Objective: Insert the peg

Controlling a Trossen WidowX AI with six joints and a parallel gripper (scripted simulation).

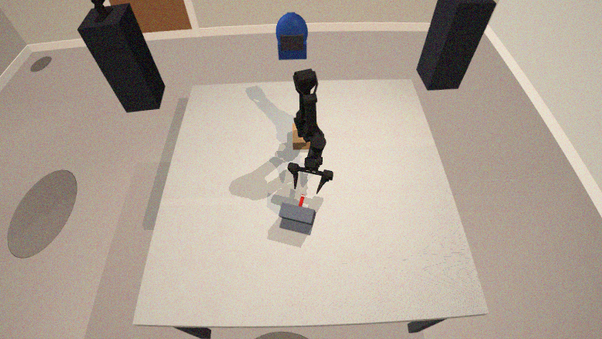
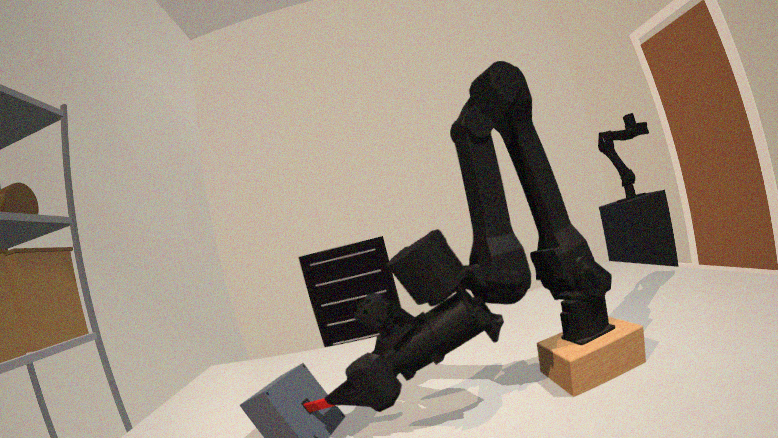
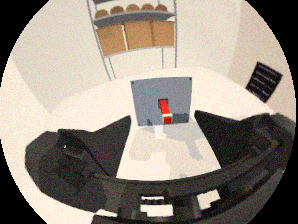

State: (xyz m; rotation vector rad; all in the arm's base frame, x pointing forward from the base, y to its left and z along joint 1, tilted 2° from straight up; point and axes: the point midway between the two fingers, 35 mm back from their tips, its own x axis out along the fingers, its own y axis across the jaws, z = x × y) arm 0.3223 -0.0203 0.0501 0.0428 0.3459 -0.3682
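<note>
The red peg lies 3 cm below my gripper tip, 2 cm to the right of it and 2 cm ahead of it. The rest, counted from my gripper tip: grey sloped panel 8 cm ahead, 4 cm to the right, 4 cm below.
</note>
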